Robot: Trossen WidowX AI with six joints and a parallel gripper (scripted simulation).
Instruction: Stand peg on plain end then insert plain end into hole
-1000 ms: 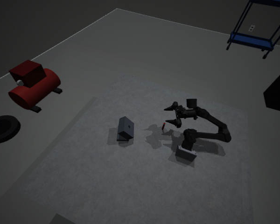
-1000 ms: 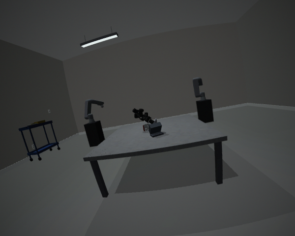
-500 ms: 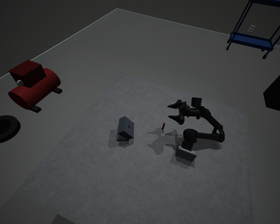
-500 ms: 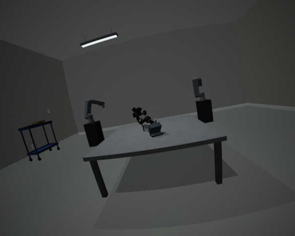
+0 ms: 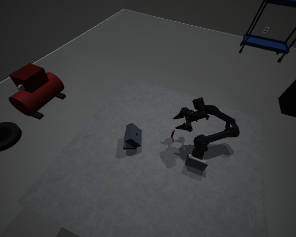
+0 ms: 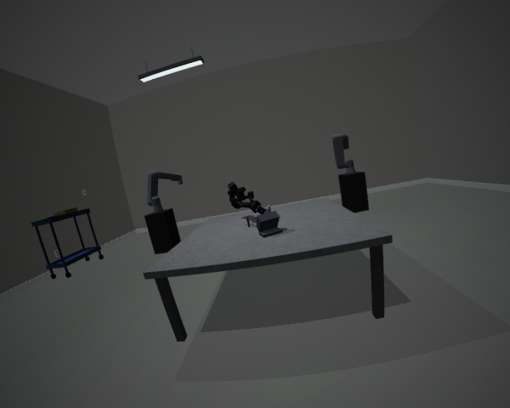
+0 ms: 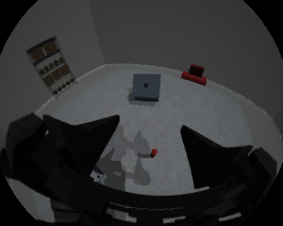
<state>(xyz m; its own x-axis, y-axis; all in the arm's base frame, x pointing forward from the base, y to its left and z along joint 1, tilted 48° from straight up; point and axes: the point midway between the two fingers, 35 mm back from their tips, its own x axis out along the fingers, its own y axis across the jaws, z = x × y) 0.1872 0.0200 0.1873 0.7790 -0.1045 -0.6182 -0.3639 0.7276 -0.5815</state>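
The red peg is 10 mm behind my gripper tip, 20 mm to the right of it and 120 mm below it. The rest, counted from my gripper tip: dark sloped panel (240 mm ahead, 130 mm to the left, 100 mm below).
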